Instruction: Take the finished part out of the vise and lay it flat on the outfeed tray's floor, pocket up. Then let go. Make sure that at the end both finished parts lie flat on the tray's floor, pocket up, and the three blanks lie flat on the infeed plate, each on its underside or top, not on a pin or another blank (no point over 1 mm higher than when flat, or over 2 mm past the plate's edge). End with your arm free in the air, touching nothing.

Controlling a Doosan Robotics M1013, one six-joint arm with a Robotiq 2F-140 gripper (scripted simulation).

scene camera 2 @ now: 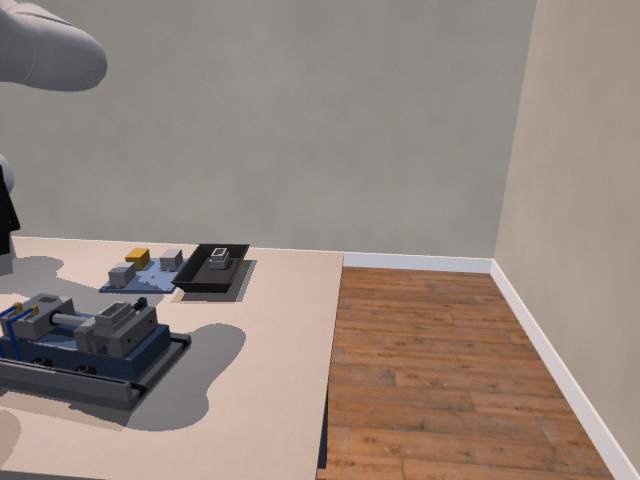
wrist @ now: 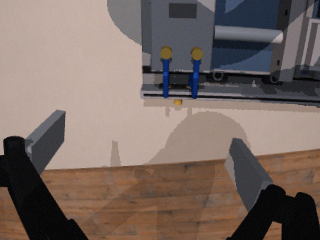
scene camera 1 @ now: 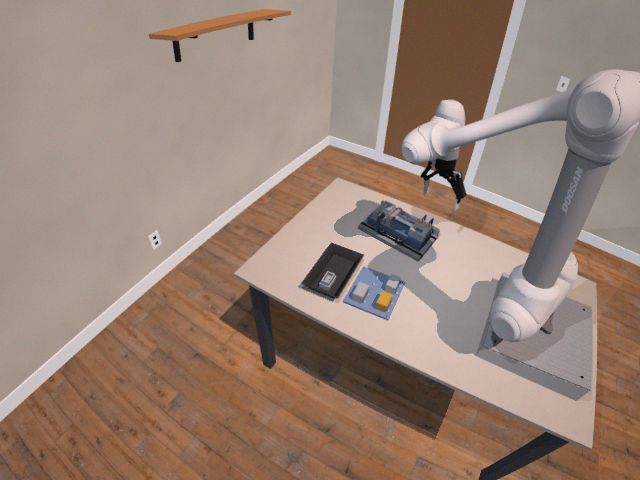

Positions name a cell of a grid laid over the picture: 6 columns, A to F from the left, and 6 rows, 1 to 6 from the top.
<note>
In view: my gripper (scene camera 1: E3) and a blue plate (scene camera 2: B4).
My gripper shows as well in the wrist view (wrist: C4).
</note>
